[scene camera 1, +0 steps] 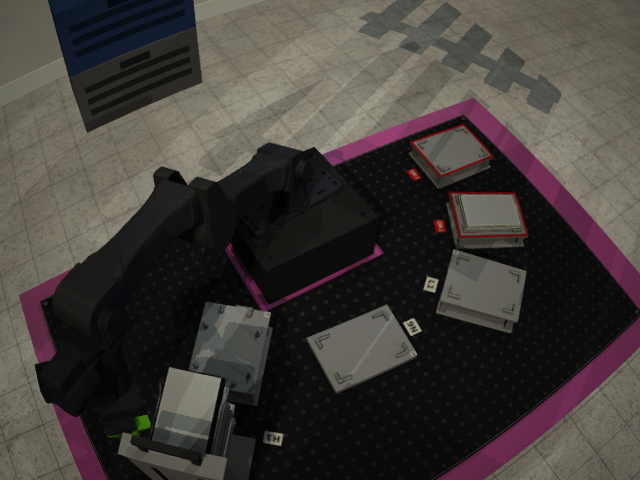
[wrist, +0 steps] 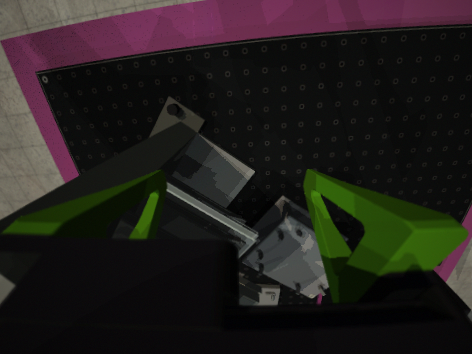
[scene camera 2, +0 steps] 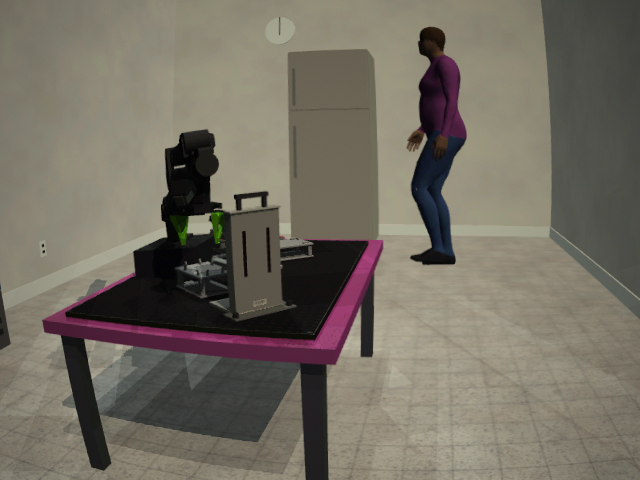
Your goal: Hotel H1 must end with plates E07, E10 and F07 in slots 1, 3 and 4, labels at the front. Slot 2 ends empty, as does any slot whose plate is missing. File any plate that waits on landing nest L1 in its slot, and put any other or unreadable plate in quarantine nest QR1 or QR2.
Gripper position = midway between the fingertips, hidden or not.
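Note:
Visible: base of rack H1 (wrist: 206, 167), clear plate (wrist: 233, 226). My gripper (scene camera 2: 199, 244), visible too in the wrist view (wrist: 235, 177).

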